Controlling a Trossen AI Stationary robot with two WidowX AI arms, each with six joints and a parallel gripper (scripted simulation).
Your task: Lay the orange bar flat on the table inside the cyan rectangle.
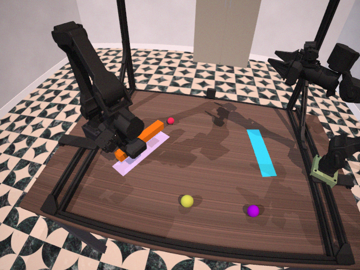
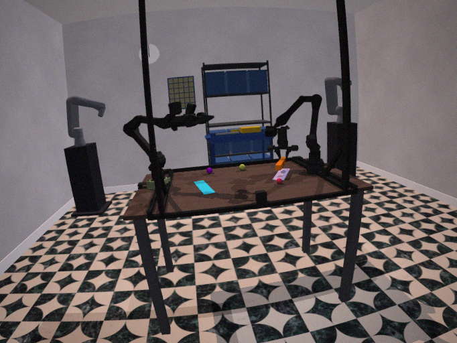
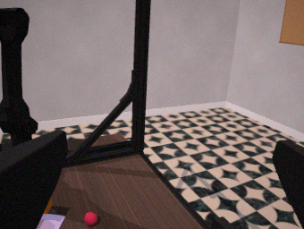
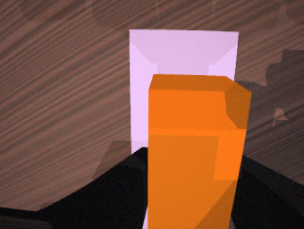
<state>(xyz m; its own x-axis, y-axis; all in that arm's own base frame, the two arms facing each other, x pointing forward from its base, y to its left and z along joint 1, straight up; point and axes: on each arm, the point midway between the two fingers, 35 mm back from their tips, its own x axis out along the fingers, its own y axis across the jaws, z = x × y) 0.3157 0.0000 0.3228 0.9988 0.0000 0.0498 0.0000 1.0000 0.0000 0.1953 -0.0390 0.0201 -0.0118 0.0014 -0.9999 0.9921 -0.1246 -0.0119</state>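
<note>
Right now the orange bar is 7 cm behind my right hand, 3 cm to the left of it and 3 cm below it. From my right hand the other things lie so: yellow ball 11 cm ahead, 24 cm to the left, 7 cm below; lavender rectangle 7 cm behind, 3 cm to the left, 9 cm below; red ball 25 cm behind, 10 cm to the left, 8 cm below.
Now: the orange bar 43 cm to the right of my left hand, 30 cm below it and 16 cm ahead of it. Round my left hand: purple ball (35 cm below, 33 cm ahead, 1 cm to the right); cyan rectangle (37 cm below, 5 cm ahead, 3 cm to the left); red ball (36 cm to the right, 35 cm below, 2 cm behind).
</note>
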